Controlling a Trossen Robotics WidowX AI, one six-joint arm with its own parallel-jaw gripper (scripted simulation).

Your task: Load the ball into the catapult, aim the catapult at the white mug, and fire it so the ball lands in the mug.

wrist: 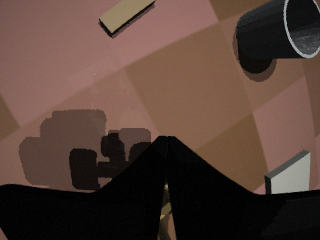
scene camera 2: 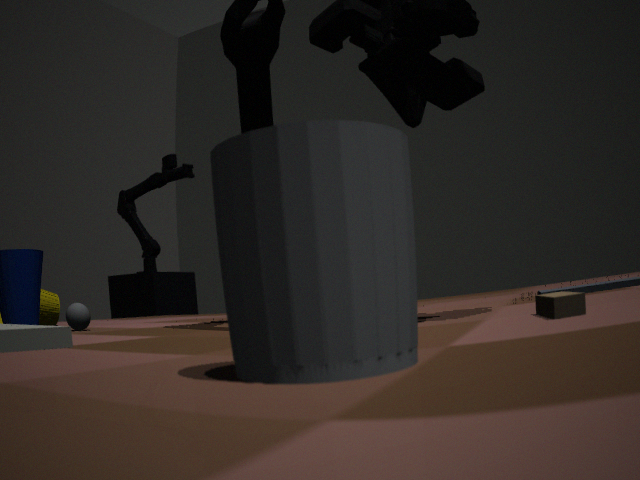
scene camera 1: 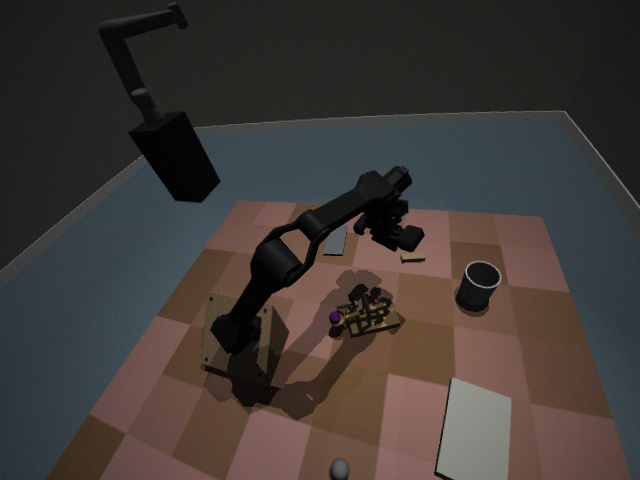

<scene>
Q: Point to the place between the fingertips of my gripper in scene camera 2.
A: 413, 125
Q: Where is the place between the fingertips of my gripper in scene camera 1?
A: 395, 250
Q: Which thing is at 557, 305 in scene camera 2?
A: A tan block.
</scene>
